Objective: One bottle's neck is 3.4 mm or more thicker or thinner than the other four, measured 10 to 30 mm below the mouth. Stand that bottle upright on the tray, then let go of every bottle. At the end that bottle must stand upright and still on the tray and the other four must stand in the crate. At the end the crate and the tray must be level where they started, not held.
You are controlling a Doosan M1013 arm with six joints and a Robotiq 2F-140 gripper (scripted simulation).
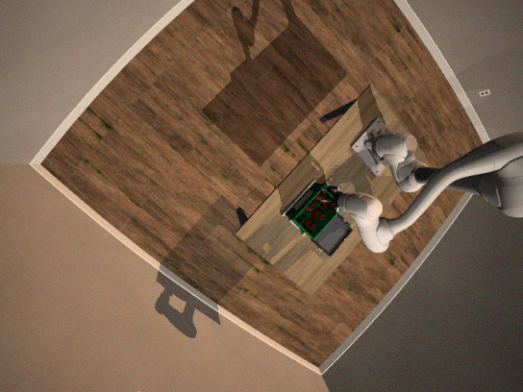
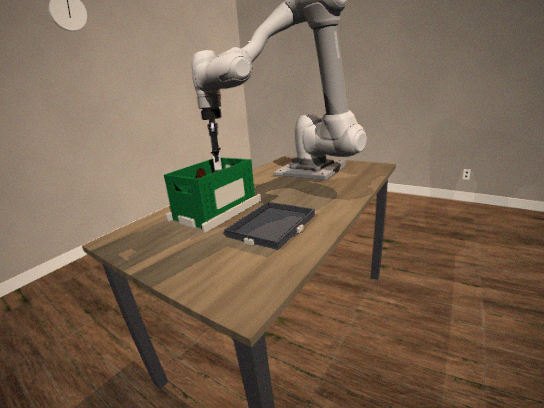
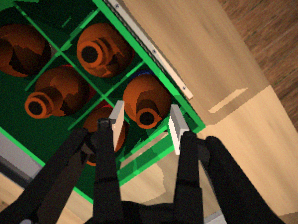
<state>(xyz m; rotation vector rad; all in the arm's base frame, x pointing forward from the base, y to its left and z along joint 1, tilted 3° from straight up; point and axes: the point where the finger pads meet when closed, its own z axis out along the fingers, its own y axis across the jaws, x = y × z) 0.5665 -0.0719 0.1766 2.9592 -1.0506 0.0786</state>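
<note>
The green crate lies 90 mm below my hand, 90 mm ahead of it and 50 mm to the left of it. From my hand the other things lie so: dark grey tray (330 mm to the left, 160 mm below, 70 mm ahead).
</note>
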